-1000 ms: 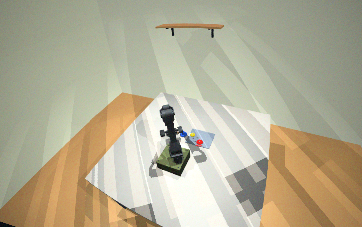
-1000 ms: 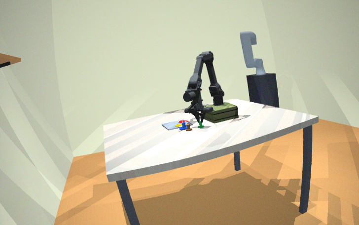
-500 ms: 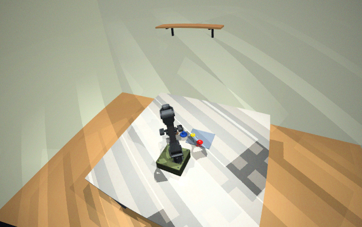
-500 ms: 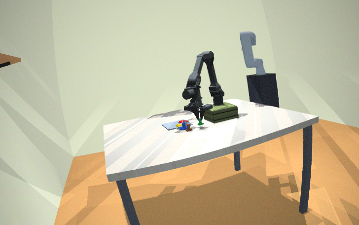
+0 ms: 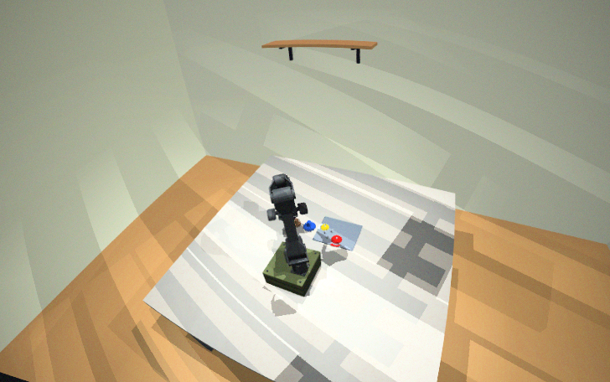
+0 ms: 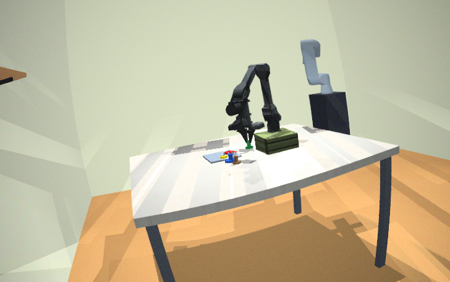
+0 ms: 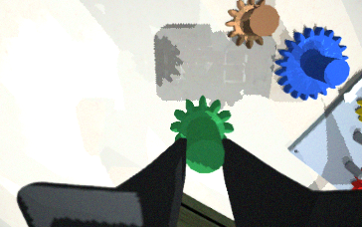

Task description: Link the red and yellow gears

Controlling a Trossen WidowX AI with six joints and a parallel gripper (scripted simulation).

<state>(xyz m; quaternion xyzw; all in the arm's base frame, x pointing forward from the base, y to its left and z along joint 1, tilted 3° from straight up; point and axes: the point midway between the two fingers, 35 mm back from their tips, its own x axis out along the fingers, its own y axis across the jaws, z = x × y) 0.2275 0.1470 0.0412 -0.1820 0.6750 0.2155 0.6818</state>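
The red gear lies 3 cm ahead of my gripper tip, 23 cm to the right of it and 7 cm below it. Also, from my gripper tip: green gear (1 cm below); brown gear (8 cm ahead, 7 cm below); blue gear (8 cm ahead, 7 cm to the right, 7 cm below).
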